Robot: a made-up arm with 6 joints.
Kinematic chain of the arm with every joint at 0, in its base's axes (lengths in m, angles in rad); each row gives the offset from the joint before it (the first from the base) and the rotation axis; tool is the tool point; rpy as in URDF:
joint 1: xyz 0 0 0.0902 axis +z
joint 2: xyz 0 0 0 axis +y
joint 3: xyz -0.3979 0 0.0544 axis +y
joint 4: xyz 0.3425 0 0.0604 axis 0.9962 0 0.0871
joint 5: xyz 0 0 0 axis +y
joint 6: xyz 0.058 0 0.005 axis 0.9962 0 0.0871
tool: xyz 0 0 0 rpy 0 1.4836 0
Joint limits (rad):
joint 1: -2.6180..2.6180
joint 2: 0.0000..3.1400
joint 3: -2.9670..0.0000
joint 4: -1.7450..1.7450
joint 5: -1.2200..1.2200
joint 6: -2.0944..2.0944
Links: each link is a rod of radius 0.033 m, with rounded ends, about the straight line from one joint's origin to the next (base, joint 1, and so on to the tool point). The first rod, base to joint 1, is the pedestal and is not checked.
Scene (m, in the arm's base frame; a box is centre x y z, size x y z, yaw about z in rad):
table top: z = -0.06
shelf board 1: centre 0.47 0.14 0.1 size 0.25 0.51 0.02 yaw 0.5
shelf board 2: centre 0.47 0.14 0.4 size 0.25 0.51 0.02 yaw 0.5
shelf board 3: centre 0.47 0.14 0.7 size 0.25 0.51 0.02 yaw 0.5
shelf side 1: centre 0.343 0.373 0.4 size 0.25 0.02 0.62 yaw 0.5
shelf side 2: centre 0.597 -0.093 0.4 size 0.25 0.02 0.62 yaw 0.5
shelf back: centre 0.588 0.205 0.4 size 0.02 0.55 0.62 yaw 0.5
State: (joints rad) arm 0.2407 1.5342 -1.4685 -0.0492 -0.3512 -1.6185
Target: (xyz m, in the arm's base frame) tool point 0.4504 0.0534 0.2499
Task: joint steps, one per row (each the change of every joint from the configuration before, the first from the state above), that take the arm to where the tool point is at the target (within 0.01 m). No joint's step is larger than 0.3 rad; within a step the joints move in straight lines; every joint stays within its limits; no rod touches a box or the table.
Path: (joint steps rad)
1: -0.0924 -0.2211 0.1920 0.0060 0.0168 0.0000
2: -0.0925 -0.2212 0.1920 0.0061 0.0167 0.0000
3: -0.0987 0.1165 0.2930 0.0014 0.0446 0.0000
4: -0.0986 0.1164 0.2930 0.0013 0.0447 0.0000
5: 0.1289 0.2022 -0.2205 -0.0057 -0.0259 0.0000
6: 0.1290 0.2021 -0.2204 -0.0057 -0.0258 0.0000

